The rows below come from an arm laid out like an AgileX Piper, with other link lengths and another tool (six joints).
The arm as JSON. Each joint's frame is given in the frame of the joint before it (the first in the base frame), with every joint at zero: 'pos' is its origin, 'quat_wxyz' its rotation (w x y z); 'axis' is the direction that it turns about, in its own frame. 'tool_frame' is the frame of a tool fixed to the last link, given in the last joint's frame.
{
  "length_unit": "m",
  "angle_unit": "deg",
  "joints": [
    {
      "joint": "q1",
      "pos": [
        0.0,
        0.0,
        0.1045
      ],
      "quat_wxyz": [
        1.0,
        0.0,
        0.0,
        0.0
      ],
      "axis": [
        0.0,
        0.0,
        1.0
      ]
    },
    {
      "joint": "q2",
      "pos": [
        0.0,
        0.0,
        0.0
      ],
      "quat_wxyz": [
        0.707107,
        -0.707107,
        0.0,
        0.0
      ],
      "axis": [
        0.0,
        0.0,
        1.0
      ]
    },
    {
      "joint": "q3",
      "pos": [
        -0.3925,
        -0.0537,
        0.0
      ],
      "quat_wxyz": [
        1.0,
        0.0,
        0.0,
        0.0
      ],
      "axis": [
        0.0,
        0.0,
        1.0
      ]
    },
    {
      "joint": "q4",
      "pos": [
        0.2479,
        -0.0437,
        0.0
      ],
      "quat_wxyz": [
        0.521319,
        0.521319,
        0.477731,
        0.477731
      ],
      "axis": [
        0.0,
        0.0,
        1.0
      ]
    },
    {
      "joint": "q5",
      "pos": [
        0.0,
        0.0,
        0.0
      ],
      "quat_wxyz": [
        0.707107,
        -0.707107,
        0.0,
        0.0
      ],
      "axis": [
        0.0,
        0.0,
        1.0
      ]
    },
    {
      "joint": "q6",
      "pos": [
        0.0,
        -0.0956,
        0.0
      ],
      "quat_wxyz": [
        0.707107,
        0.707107,
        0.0,
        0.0
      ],
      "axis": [
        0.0,
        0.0,
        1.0
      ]
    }
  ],
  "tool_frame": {
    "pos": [
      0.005,
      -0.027,
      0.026
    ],
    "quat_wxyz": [
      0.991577,
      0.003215,
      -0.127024,
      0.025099
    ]
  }
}
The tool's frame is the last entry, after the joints.
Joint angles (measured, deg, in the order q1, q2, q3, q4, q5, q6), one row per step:
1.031, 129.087, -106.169, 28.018, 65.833, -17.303
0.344, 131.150, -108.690, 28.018, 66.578, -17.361
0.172, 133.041, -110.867, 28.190, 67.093, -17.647
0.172, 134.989, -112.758, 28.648, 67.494, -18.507
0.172, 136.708, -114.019, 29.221, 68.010, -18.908
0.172, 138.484, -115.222, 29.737, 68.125, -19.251
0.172, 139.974, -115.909, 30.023, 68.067, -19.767
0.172, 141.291, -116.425, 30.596, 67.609, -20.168
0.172, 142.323, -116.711, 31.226, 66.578, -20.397
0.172, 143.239, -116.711, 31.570, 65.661, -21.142
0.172, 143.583, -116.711, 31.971, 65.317, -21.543
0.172, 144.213, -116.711, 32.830, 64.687, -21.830
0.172, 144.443, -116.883, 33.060, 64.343, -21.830
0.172, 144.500, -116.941, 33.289, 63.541, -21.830
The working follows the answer.
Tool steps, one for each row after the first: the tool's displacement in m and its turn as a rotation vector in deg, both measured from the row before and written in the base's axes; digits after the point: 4 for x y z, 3 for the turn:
0.0099, -0.0062, -0.0086, 0.096, 0.176, -0.302
0.0085, -0.0011, -0.0087, 0.198, 0.045, 0.263
0.0078, 0.0010, -0.0106, 0.383, 0.033, 0.812
0.0049, 0.0013, -0.0114, 0.572, 0.732, 0.422
0.0052, 0.0010, -0.0124, 0.470, 0.518, 0.198
0.0035, 0.0005, -0.0121, 0.211, 0.515, 0.336
0.0035, 0.0009, -0.0110, 0.427, 0.219, -0.056
0.0036, 0.0007, -0.0090, 0.388, -0.246, -0.514
0.0024, 0.0002, -0.0093, 0.078, -0.221, 0.082
0.0010, 0.0006, -0.0033, 0.266, -0.140, 0.033
0.0016, 0.0012, -0.0061, 0.639, -0.039, -0.388
0.0013, 0.0002, -0.0015, 0.141, -0.230, -0.261
0.0019, 0.0000, -0.0002, 0.045, -0.672, -0.493

Tool pose at each row, in the base's axes (x y z in m, rotation vector in deg; rounded; the steps above come from the unrounded poses):
0.5504, 0.0373, 0.1985, -2.539, 152.633, 35.534
0.5603, 0.0311, 0.1899, -2.056, 152.730, 35.597
0.5687, 0.0300, 0.1812, -2.339, 152.747, 35.952
0.5765, 0.0310, 0.1706, -3.306, 152.764, 36.725
0.5814, 0.0323, 0.1592, -3.488, 153.329, 37.763
0.5866, 0.0334, 0.1467, -3.464, 153.689, 38.557
0.5901, 0.0339, 0.1347, -3.696, 154.154, 39.047
0.5936, 0.0348, 0.1237, -3.439, 154.202, 39.649
0.5971, 0.0355, 0.1147, -2.729, 153.749, 39.961
0.5995, 0.0357, 0.1054, -2.893, 153.523, 40.045
0.6005, 0.0363, 0.1020, -2.915, 153.298, 40.382
0.6021, 0.0375, 0.0960, -2.241, 152.964, 41.104
0.6034, 0.0378, 0.0944, -1.935, 152.649, 41.163
0.6053, 0.0377, 0.0943, -1.502, 151.911, 40.932

